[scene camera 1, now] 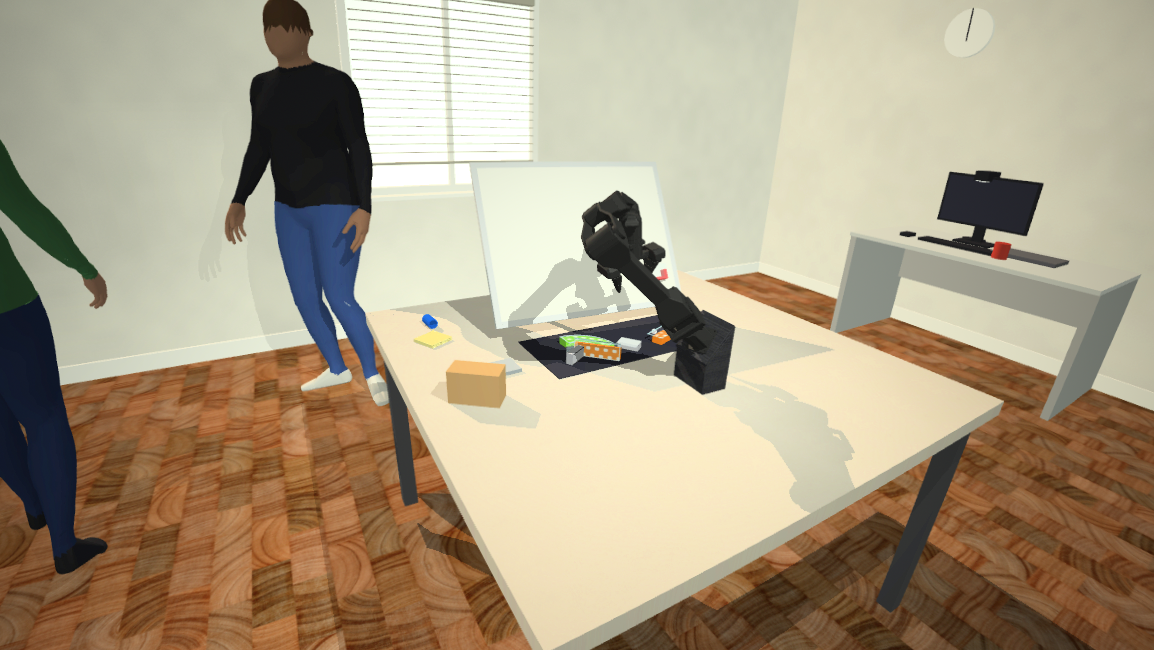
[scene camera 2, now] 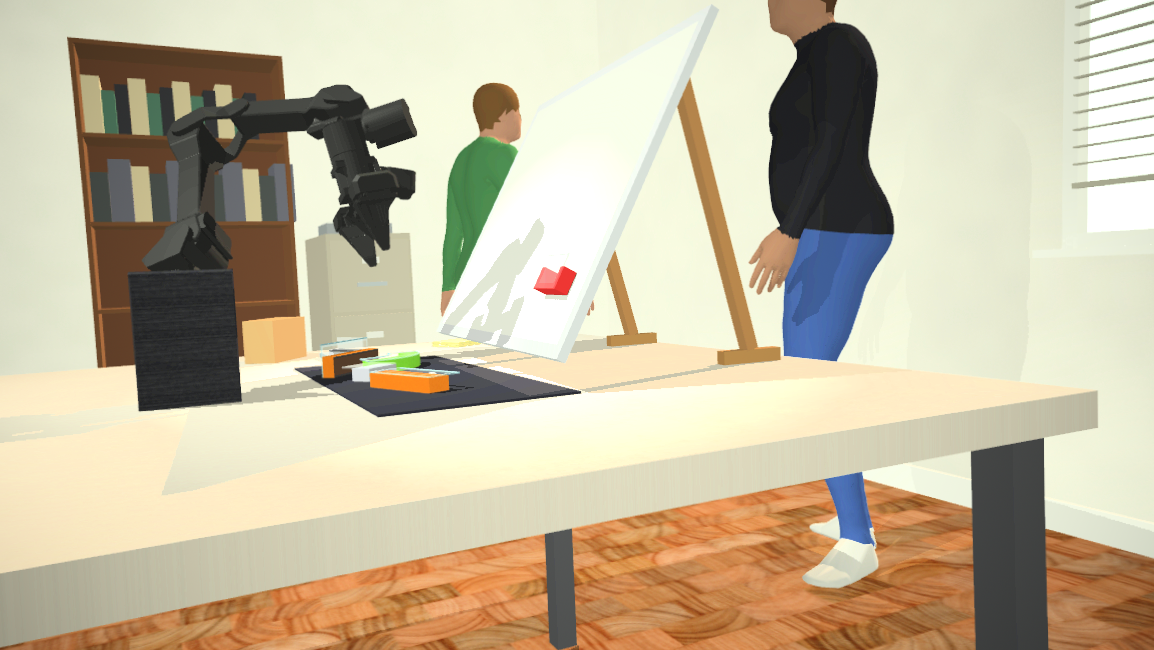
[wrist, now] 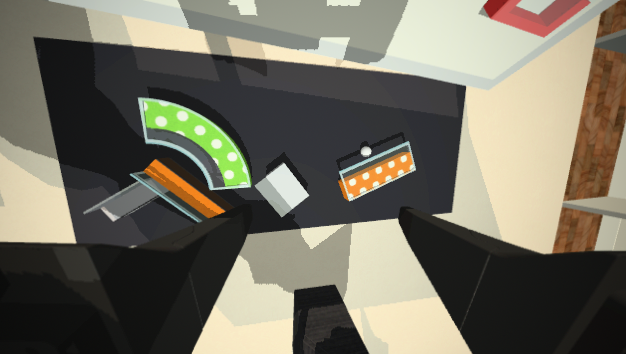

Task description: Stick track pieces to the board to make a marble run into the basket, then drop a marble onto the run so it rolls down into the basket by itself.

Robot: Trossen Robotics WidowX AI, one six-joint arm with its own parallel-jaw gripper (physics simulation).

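Frame: origin at the arm's base, x back, y right, z up, level; metres.
Seen in the pictures: gripper, fingertip midpoint: (scene camera 1: 632, 286) (scene camera 2: 379, 258) (wrist: 325, 212); arm's base, origin of the base link: (scene camera 1: 701, 339) (scene camera 2: 184, 310).
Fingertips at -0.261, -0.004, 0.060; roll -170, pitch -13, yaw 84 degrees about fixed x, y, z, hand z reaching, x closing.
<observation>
Offsets run from my fingertips to a thing's top centre, as dx, dy, dz. "spot": to the spot under its first point. Level surfaces: height alone.
My gripper (scene camera 2: 378, 255) (wrist: 325, 212) is open and empty, high above the front edge of the dark mat @[dz -0.176] (scene camera 1: 549, 357) (scene camera 2: 516, 390) (wrist: 310, 115). A green curved track @[-0.049, -0.113, -0.154] (scene camera 1: 577, 339) (wrist: 200, 131) lies on the mat's left in the wrist view. A longer orange track @[+0.015, -0.122, -0.125] (scene camera 1: 599, 351) (wrist: 185, 185) beside it is partly hidden by the left finger. A clear-grey piece @[spot: +0.002, -0.187, -0.144] (wrist: 132, 197) lies near it. A white block @[+0.020, -0.016, -0.155] (scene camera 1: 629, 343) (wrist: 287, 187) lies mid-mat. A short orange track @[+0.007, +0.137, -0.154] (scene camera 2: 407, 382) (wrist: 378, 175) lies right, with the small marble @[-0.024, +0.122, -0.159] (wrist: 366, 151) by its far edge. The red basket @[-0.162, +0.236, -0.005] (scene camera 2: 554, 280) (wrist: 544, 27) sits low on the board's right.
The white board (scene camera 1: 557, 209) (scene camera 2: 597, 145) leans back on wooden legs behind the mat. A cardboard-coloured box @[+0.054, -0.491, -0.099] (scene camera 1: 476, 384) (scene camera 2: 274, 339), yellow pad @[-0.311, -0.466, -0.168] (scene camera 1: 432, 339) and blue cylinder @[-0.424, -0.435, -0.149] (scene camera 1: 429, 321) are on the table's left in scene view 1. Two people stand beyond the table.
</observation>
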